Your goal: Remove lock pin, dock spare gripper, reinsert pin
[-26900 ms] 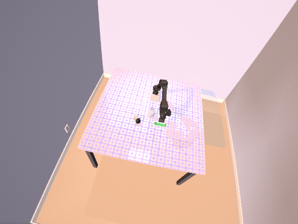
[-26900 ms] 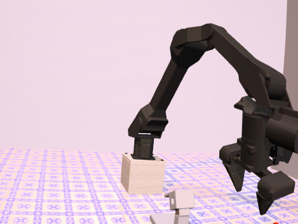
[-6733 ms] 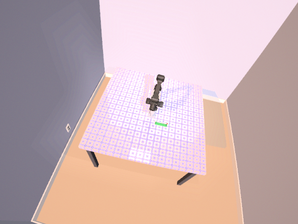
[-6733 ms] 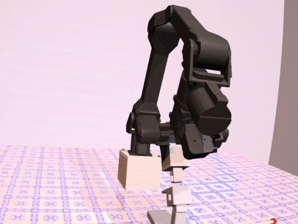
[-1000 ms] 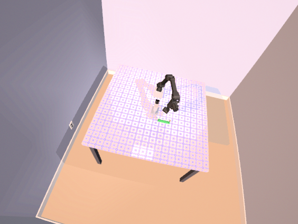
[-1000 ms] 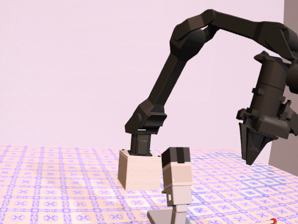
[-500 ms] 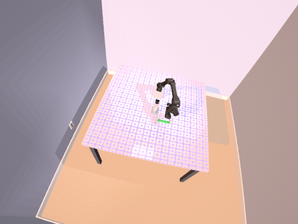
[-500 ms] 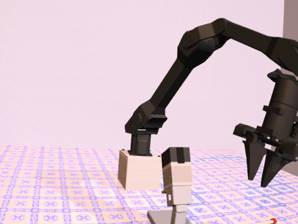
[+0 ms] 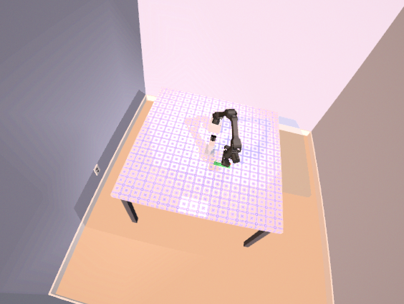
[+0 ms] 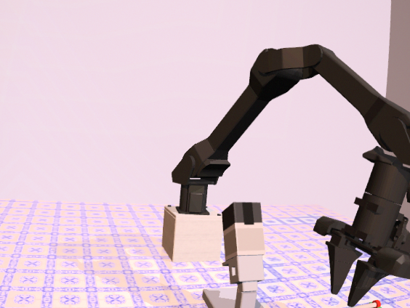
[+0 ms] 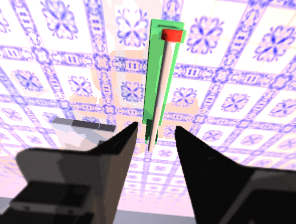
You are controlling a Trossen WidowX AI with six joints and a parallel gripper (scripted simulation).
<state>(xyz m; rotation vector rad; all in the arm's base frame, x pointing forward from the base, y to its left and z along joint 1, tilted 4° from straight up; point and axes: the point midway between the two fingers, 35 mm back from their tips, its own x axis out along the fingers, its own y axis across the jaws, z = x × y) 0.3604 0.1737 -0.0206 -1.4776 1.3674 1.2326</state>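
The green pin holder lies 4 cm below my gripper tip and 1 cm to the left of it. Round my gripper tip: spare gripper: 13 cm to the right, 10 cm behind, 6 cm above; then grey-blue mount: 12 cm to the right, 9 cm behind, 1 cm below.
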